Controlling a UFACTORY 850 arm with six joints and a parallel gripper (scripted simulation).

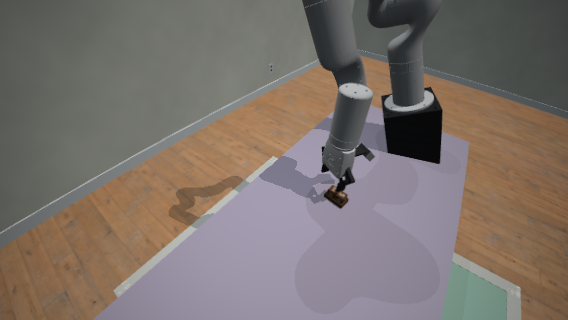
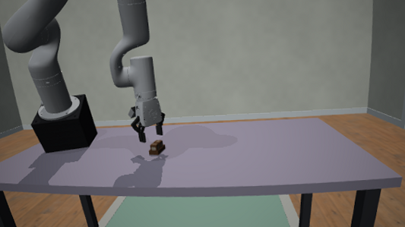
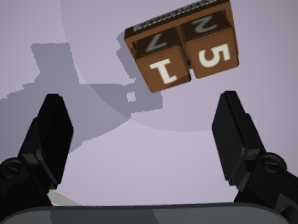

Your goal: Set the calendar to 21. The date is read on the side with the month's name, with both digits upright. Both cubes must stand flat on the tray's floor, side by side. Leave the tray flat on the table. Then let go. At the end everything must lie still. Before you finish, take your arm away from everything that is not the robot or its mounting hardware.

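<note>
The brown cube is 6 cm below my hand, 1 cm to the left of it and 1 cm ahead of it. Round my hand: digit cube 6 cm below, 4 cm to the left, 2 cm ahead; then brown tray 7 cm below, 3 cm to the left, 1 cm ahead.
</note>
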